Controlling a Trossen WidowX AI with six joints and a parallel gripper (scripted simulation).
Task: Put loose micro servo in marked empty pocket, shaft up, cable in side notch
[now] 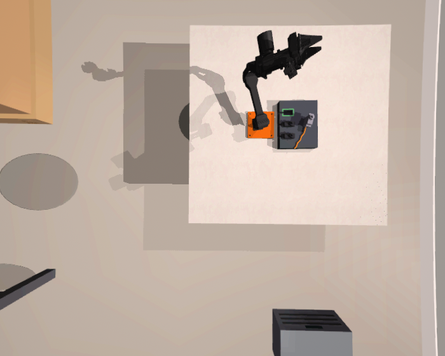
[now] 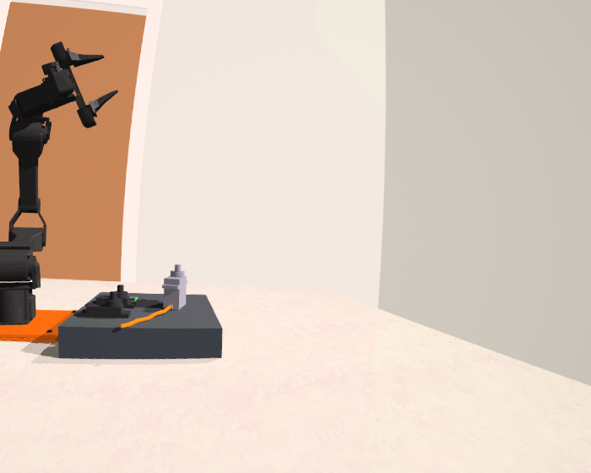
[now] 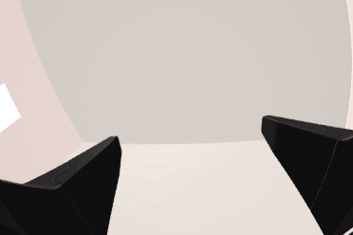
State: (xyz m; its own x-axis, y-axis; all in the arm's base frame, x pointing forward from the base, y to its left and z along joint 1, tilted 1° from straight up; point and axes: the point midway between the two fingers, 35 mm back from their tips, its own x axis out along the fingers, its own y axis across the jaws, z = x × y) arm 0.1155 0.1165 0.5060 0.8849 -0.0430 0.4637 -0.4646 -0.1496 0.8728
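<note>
My gripper tip is 520 mm above the dark deck, 160 mm to the left of it and 150 mm short of it.
</note>
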